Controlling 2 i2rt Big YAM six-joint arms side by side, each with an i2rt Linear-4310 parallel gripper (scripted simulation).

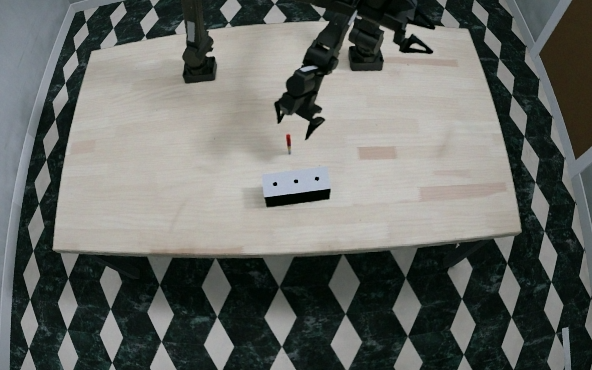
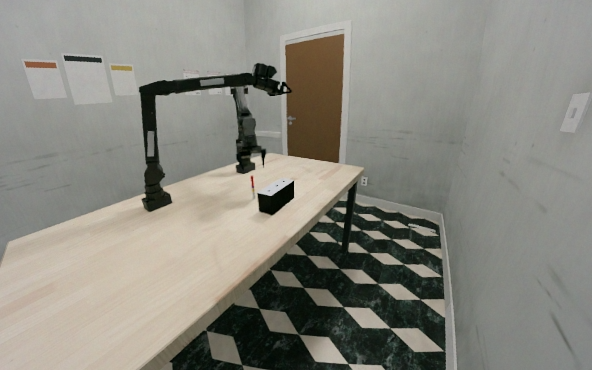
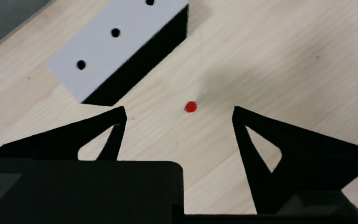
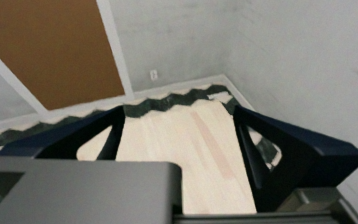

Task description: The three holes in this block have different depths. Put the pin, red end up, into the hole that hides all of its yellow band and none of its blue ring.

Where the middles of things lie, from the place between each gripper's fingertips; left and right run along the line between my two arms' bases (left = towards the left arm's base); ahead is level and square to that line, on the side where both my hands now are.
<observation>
I see the block (image 1: 312,184) 140 mm ahead of my left hand and 110 mm below it.
Right now the block is 200 mm ahead of my right hand (image 1: 433,41), 360 mm to the right of it and 460 mm below it.
</observation>
